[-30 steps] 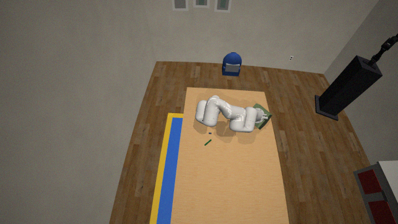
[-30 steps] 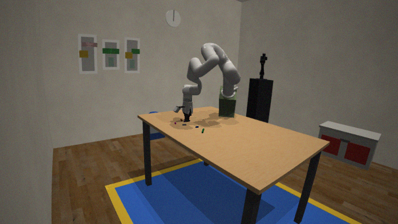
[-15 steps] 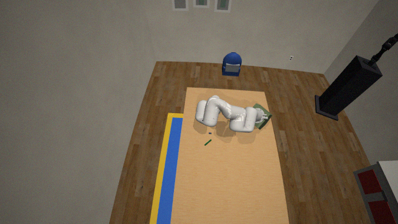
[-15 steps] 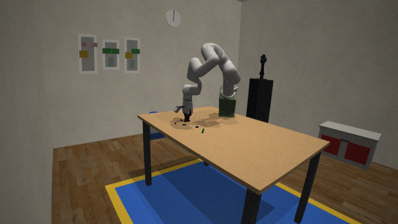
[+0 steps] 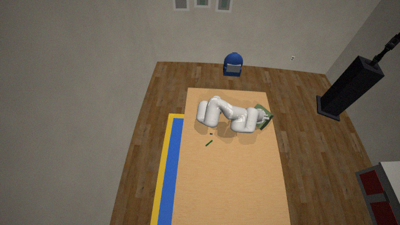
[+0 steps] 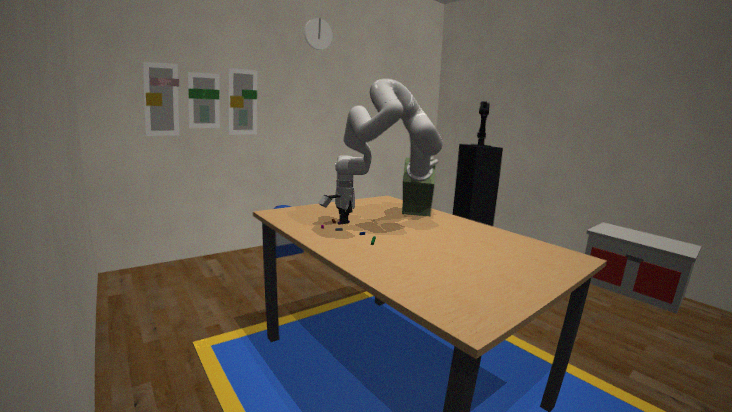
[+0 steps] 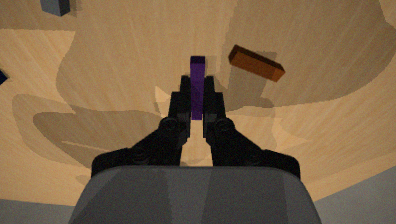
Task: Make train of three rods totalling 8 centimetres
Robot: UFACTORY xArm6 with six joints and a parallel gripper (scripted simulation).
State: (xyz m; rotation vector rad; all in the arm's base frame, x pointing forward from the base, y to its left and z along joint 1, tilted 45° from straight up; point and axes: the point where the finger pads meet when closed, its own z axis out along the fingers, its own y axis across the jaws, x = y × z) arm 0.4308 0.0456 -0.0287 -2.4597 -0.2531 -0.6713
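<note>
The orange rod is 4 cm ahead of my hand, 3 cm to the right of it and 2 cm below it. Also, from my hand: magenta rod: 11 cm ahead, 5 cm to the left, 2 cm below; then grey rod: 10 cm to the left, 4 cm ahead, 2 cm below; then purple rod: 2 cm below.
</note>
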